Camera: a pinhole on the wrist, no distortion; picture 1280 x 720 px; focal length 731.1 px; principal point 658.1 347.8 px. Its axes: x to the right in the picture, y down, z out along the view. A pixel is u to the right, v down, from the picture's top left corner.
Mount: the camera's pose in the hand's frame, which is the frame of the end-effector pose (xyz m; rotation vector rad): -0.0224 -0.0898 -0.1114 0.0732 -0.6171 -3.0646
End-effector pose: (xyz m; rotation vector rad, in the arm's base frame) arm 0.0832 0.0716 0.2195 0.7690 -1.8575 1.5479
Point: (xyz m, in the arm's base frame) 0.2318 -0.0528 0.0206
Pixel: 1201 391
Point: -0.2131 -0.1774 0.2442
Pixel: 201 195
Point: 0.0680 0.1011 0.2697
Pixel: 95 57
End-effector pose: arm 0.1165 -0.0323 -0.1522 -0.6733 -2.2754 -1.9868
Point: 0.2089 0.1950 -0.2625
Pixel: 685 570
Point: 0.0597 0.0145 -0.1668
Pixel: 225 353
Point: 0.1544 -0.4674 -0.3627
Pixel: behind the camera
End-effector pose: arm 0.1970 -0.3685 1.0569 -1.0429 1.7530 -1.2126
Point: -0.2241 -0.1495 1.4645
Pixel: behind the camera
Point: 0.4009 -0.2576 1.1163
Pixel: 1137 588
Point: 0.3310 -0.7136 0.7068
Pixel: 155 175
